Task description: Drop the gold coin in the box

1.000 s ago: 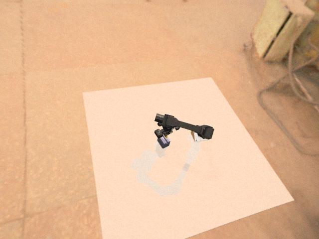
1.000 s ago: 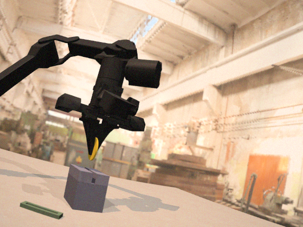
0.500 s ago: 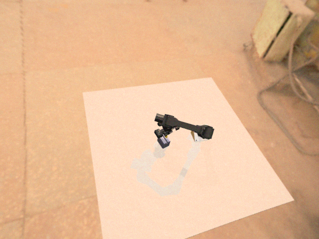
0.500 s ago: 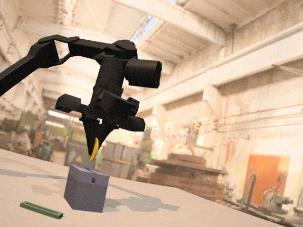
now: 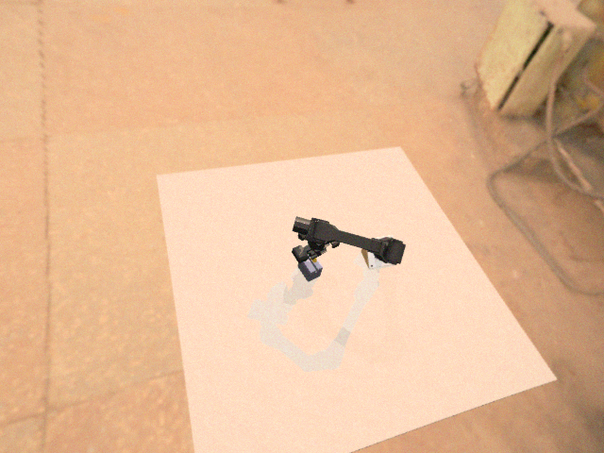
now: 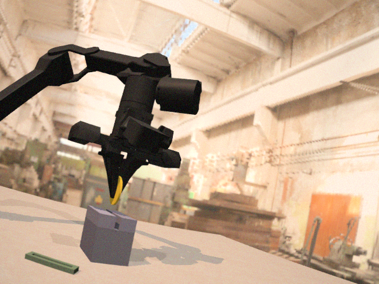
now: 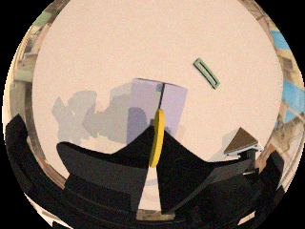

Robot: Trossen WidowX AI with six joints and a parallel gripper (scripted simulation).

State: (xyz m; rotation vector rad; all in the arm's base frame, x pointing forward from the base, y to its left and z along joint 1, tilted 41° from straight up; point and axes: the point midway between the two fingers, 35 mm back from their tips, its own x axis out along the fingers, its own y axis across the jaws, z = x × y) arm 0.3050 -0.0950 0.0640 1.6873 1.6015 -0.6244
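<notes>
My gripper tip is 1 cm below the gold coin.
</notes>
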